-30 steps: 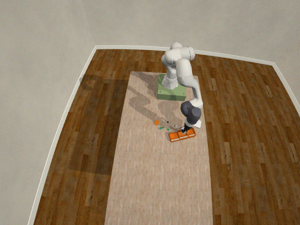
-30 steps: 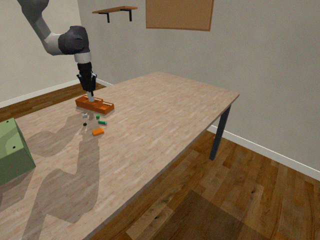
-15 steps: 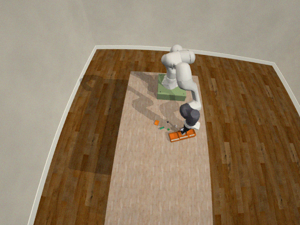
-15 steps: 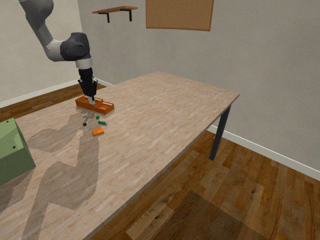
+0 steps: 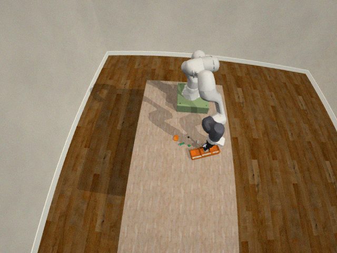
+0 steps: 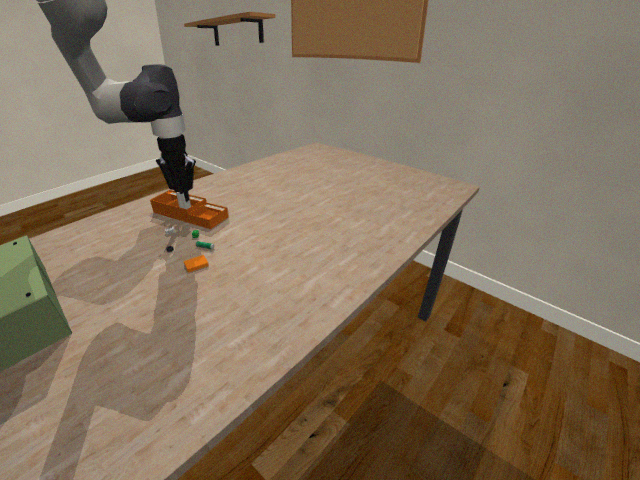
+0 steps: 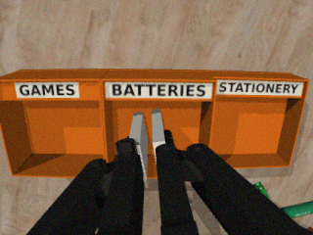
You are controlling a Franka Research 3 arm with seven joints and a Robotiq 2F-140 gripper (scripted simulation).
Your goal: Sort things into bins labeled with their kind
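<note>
My gripper is now 3 cm above the labelled bins and 1 cm short of it. Also, from my hand: white piece: 8 cm behind, 7 cm to the right, 4 cm below; small green cube: 14 cm to the right, 4 cm below, 3 cm behind; small black piece: 16 cm to the right, 11 cm behind, 4 cm below.
</note>
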